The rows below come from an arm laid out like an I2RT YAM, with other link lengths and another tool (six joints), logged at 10 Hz.
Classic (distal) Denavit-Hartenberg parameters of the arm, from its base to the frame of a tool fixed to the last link. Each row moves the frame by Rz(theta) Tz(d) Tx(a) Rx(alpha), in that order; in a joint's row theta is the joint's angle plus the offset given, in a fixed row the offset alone. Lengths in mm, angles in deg.
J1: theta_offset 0, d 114.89, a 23.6, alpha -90
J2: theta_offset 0, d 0, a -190.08, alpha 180
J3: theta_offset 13.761, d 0, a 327.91, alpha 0
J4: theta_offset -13.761, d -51.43, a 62.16, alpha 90
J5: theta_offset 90, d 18.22, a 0, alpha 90
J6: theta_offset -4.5, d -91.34, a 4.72, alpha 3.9
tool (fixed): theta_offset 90, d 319, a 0, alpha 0
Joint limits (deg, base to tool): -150..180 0..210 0..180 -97..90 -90..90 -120..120
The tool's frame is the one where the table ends.
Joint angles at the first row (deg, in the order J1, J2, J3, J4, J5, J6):
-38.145 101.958 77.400 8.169 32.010 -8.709
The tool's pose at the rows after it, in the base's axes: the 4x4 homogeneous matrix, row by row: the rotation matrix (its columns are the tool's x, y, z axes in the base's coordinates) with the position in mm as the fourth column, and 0 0 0 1 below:
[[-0.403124 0.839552 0.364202 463.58], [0.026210 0.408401 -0.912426 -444.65], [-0.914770 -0.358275 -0.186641 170.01], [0 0 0 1]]
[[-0.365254 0.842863 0.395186 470.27], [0.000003 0.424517 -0.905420 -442.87], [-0.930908 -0.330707 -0.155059 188.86], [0 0 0 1]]
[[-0.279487 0.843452 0.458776 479.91], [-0.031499 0.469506 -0.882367 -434.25], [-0.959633 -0.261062 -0.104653 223.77], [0 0 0 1]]
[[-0.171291 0.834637 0.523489 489.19], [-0.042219 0.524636 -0.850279 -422.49], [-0.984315 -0.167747 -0.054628 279.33], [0 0 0 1]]
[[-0.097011 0.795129 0.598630 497.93], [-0.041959 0.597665 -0.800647 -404.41], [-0.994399 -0.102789 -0.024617 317.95], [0 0 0 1]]
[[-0.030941 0.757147 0.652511 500.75], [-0.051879 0.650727 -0.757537 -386.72], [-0.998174 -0.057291 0.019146 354.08], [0 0 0 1]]
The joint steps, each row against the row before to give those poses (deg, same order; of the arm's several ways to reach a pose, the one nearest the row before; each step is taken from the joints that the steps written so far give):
0.001 1.727 2.150 -0.786 -1.544 0.179
0.000 -0.938 0.609 0.795 -1.633 0.287
0.000 -2.998 0.182 0.436 -3.805 1.993
0.088 -2.960 3.976 -3.608 -4.207 3.687
0.082 -2.911 2.182 -3.119 -5.246 2.617
0.094 -2.945 1.144 -1.452 -3.986 1.732

